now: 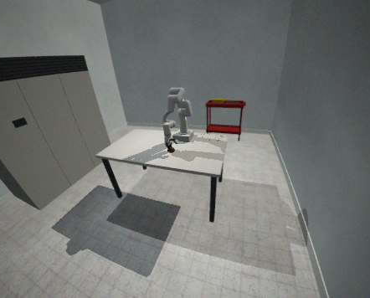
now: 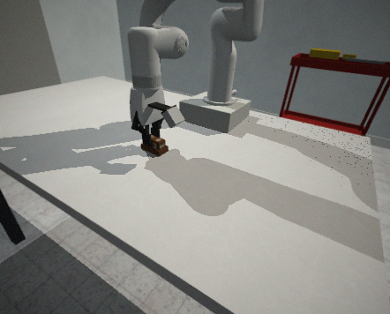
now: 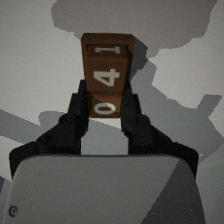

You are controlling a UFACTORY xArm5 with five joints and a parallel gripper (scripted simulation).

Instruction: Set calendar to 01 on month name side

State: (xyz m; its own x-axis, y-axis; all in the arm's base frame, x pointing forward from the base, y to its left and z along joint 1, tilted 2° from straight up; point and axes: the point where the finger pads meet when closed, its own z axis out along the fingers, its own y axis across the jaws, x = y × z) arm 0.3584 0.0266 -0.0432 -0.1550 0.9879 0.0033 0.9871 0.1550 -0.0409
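Now: hand 30 mm above the calendar tray and 10 mm to the right of it.
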